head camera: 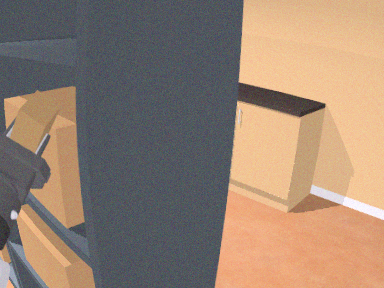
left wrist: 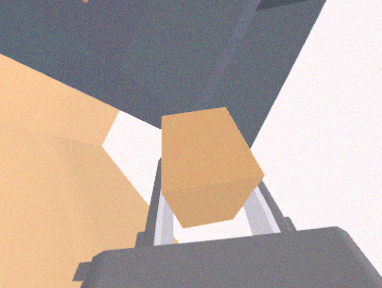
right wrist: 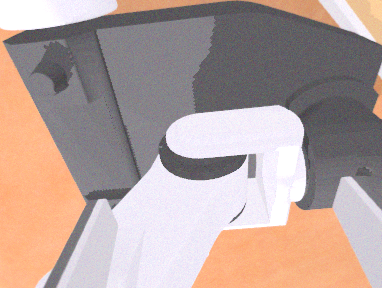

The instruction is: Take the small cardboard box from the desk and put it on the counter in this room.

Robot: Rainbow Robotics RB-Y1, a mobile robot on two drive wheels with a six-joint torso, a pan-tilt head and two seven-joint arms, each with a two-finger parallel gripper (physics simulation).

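Places are measured from the robot's base along level axes (x right, y down, z ahead), in centimetres.
Pixels of known places: left gripper, fingertip midpoint: (head camera: pixel 32 128) (left wrist: pixel 201 160); right gripper, fingertip midpoint: (right wrist: pixel 221 202).
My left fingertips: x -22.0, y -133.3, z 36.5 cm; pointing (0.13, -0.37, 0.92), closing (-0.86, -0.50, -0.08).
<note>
Behind a point stands the place of what it marks.
The small cardboard box (head camera: pixel 34 122) @(x -19.3, y -136.0, z 31.3 cm) (left wrist: pixel 207 150) @(x -24.0, y -130.1, z 35.9 cm) is between the fingers of my left gripper (head camera: pixel 28 136) @(x -22.0, y -133.3, z 36.5 cm) (left wrist: pixel 201 160) @(x -22.0, y -133.3, z 36.5 cm), which is shut on it. In the head camera they are at the left edge, in front of a larger box on a shelf. The counter (head camera: pixel 282 101) @(x 94.3, y -91.2, z 261.5 cm), with a black top and light wooden front, stands right of centre, partly hidden by a tall dark panel. My right gripper (right wrist: pixel 221 202) @(x 21.8, y -53.5, z -23.2 cm) is open, with its fingers wide apart and no object between them. The desk does not show.
A tall blue-grey shelf unit (head camera: pixel 160 125) @(x -1.4, y -128.0, z 57.5 cm) (left wrist: pixel 150 60) @(x -8.9, y -141.7, z 72.5 cm) stands very close, its side panel covering the head camera's middle. Larger cardboard boxes (head camera: pixel 69 170) @(x -23.4, y -115.2, z 60.8 cm) (head camera: pixel 52 250) @(x -37.1, y -80.5, z 71.7 cm) are on its shelves at the left. Orange floor (head camera: pixel 265 245) @(x 73.9, y -0.1, z 187.3 cm) and a wall (head camera: pixel 325 55) @(x 138.3, y -135.4, z 275.6 cm) lie at the right.
</note>
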